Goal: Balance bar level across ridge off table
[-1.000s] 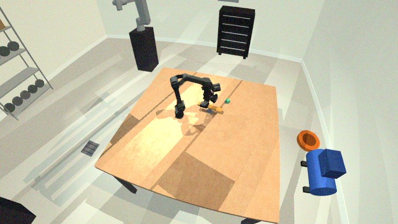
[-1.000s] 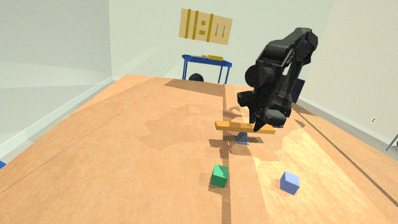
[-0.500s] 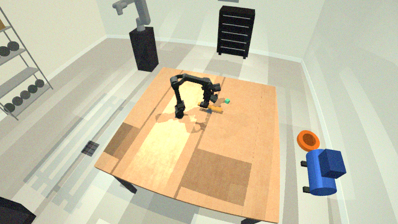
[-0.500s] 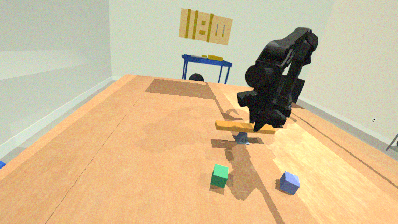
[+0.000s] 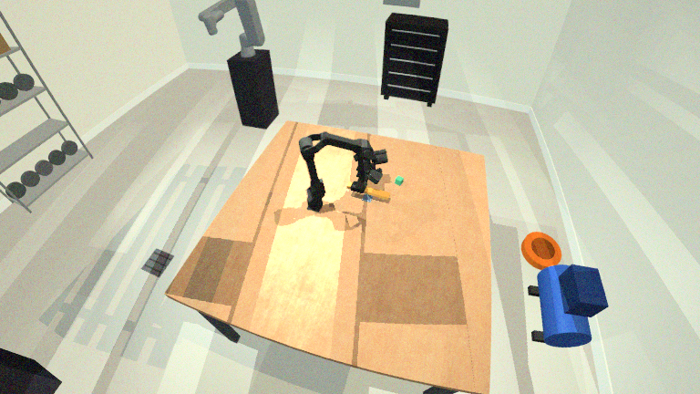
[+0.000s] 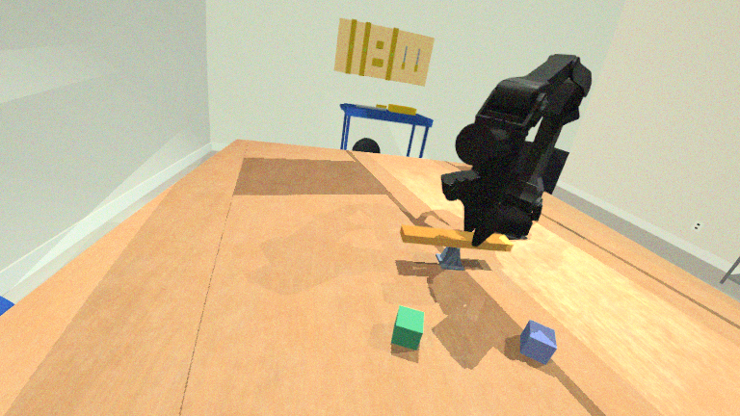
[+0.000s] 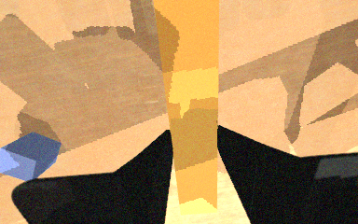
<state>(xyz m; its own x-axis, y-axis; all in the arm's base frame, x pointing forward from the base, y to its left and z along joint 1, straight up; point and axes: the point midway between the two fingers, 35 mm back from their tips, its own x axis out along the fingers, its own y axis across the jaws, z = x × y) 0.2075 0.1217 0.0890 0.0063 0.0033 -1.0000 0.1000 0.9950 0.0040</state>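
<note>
Right now my gripper tip is 3 cm short of the yellow bar. The rest, counted from my gripper tip: green cube: 16 cm ahead, 15 cm to the left, 4 cm below; then lilac cube: 2 cm behind, 18 cm to the left, 4 cm below.
</note>
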